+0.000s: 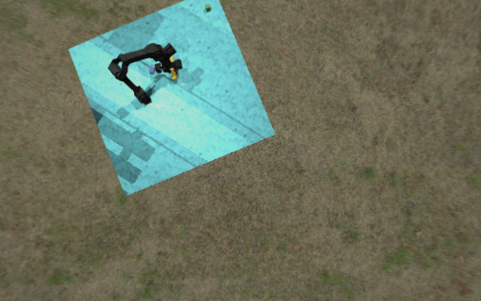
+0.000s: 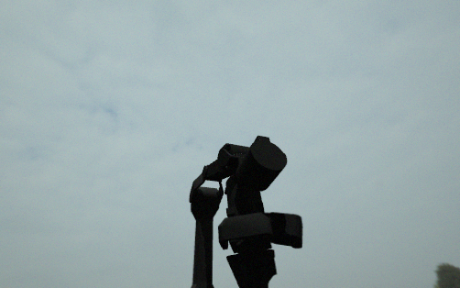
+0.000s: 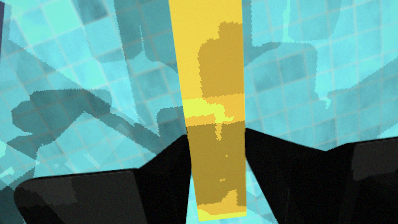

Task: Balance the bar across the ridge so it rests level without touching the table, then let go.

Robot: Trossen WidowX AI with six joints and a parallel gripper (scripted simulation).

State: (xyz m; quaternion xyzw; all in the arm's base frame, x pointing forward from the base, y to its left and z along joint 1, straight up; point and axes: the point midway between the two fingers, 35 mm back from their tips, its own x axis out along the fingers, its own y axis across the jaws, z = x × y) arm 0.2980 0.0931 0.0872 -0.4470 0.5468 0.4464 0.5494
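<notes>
Right now my gripper tip is 1 cm short of the yellow bar and 3 cm to the right of it. The rest, counted from my gripper tip: small purple block (16 cm behind, 12 cm to the left, 4 cm below); small green cube (44 cm ahead, 41 cm to the left, 4 cm below).
</notes>
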